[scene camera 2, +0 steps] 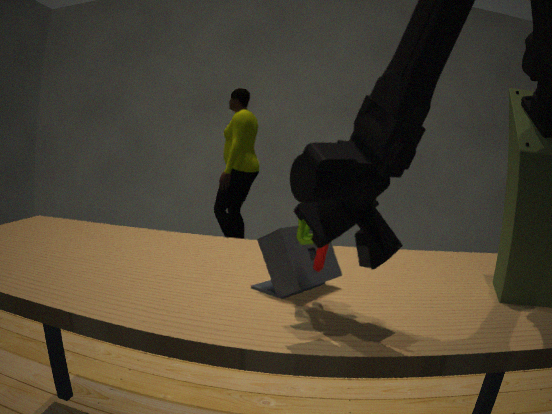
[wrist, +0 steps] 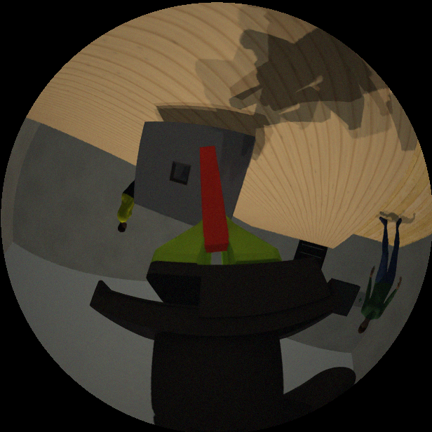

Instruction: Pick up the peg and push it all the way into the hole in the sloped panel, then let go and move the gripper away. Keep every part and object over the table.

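Frame: origin at the arm's base, x ahead, y left, z up, level; centimetres.
Seen in the pictures: gripper, fingertip midpoint: [scene camera 2: 301,239]; arm's base, origin of the base link: [scene camera 2: 547,117].
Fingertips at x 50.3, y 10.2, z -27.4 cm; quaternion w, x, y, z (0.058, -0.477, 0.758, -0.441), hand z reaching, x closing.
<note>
Offsets run from my fingertips to a thing's top centre. "spot": to the spot under its first point. Level surfaces: height alone.
The red peg {dz +2.2, dx -3.6, dy +1.4 cm} [scene camera 2: 320,258] [wrist: 212,200] is a straight square bar, held above the table. My gripper [wrist: 215,218] with green fingers is shut on the peg near one end; in the scene view a green finger shows and the dark gripper body hides the rest. The grey sloped panel block {dz +1.3, dx +0.8, dy -6.7 cm} [scene camera 2: 281,260] [wrist: 157,150] stands on the table. Its square hole [wrist: 180,172] is open and lies to the left of the peg in the wrist view. In the scene view the hole {spot: dz -3.6, dx -1.5, dy -6.3 cm} [scene camera 2: 312,253] is partly hidden behind the peg. The peg is outside the hole.
The wooden table {dz -10.8 cm} [scene camera 2: 150,280] [wrist: 110,75] carries the block, and the arm's shadow falls on it in front of the block. A green pedestal [scene camera 2: 530,225] stands at the right in the scene view. A person in yellow [scene camera 2: 242,142] [wrist: 125,209] stands behind the table.
</note>
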